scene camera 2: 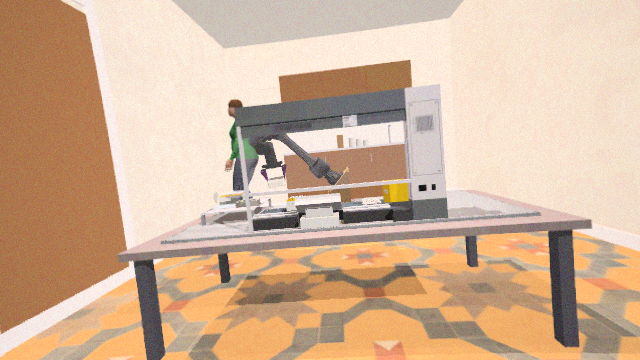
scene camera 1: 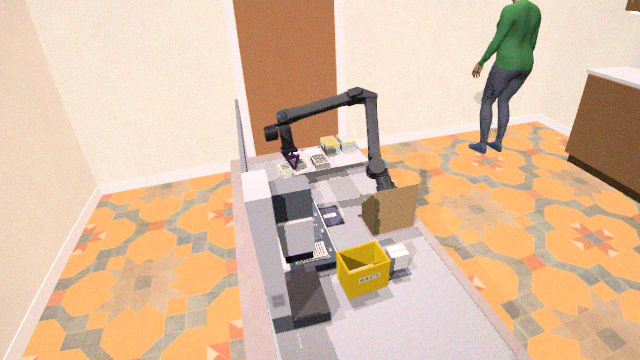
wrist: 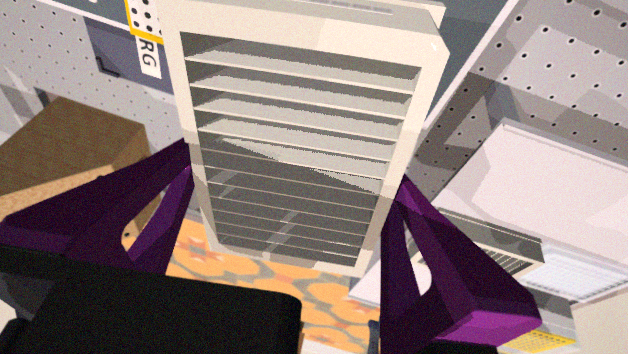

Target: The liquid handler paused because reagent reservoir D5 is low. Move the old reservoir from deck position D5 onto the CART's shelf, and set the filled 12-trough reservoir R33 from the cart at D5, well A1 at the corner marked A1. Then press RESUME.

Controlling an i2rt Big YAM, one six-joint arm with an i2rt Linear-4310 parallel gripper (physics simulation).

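Frame: origin at the arm's base, x ahead, y left, z up, level; metres.
Where they show: gripper, fingertip midpoint: (scene camera 1: 292, 166) (wrist: 296, 159); arm's base at its link origin: (scene camera 1: 387, 194).
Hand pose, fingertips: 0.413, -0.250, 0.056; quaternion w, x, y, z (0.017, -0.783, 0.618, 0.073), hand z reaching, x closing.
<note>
Each offset is from my fingertips to the top centre of the thing, as dx, dy, dz.
My gripper (scene camera 1: 292, 162) (scene camera 2: 274, 175) (wrist: 296, 159) is shut on a cream reservoir @(+0.003, +0.000, +0.027) (scene camera 2: 276, 180) (wrist: 300, 77) and holds it up in the air. Its troughs look empty, so it appears to be the old reservoir. In scene camera 1 it is near the left end of the cart @(-0.202, -0.332, -0.133) (scene camera 1: 350, 163) (wrist: 545, 175). Another reservoir @(-0.161, -0.256, -0.108) (scene camera 1: 320, 160) (wrist: 505, 257) with narrow troughs sits on the cart, right of the held one in the wrist view; its label cannot be read. The liquid handler (scene camera 1: 257, 200) (scene camera 2: 320, 107) hides deck position D5 in scene camera 1. The RESUME button cannot be made out.
A yellow-topped box @(-0.243, -0.407, -0.069) (scene camera 1: 329, 144) (wrist: 542, 341) stands farther back on the cart. A yellow waste bin @(-0.217, +0.604, -0.064) (scene camera 1: 364, 282) (scene camera 2: 396, 191) and a brown board (scene camera 1: 397, 210) (wrist: 75, 125) stand on the table. A person in green (scene camera 1: 520, 40) (scene camera 2: 233, 135) stands beyond the table.
</note>
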